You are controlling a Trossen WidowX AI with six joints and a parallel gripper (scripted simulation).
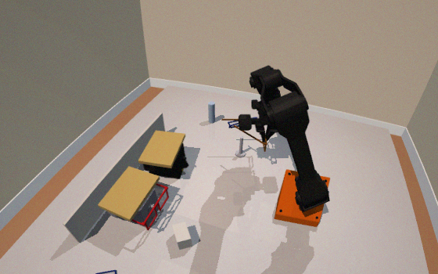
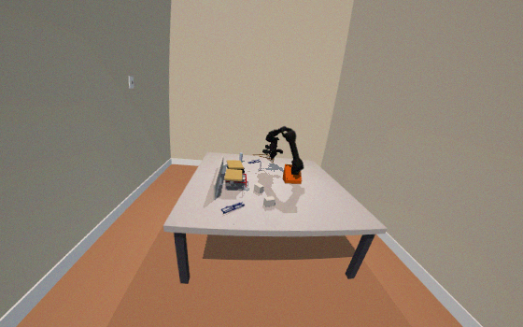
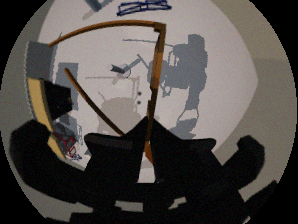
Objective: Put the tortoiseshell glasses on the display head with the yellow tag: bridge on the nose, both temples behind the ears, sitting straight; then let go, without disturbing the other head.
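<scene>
My gripper tip is 10 cm above the grey peg, 9 cm short of it and 4 cm to the left of it. The rest, counted from my gripper tip: upright panel: 45 cm ahead, 24 cm to the left, 7 cm below; pale blue cylinder: 28 cm ahead, 21 cm to the right, 7 cm below; tan display head: 31 cm ahead, 13 cm to the left, 6 cm below.
</scene>
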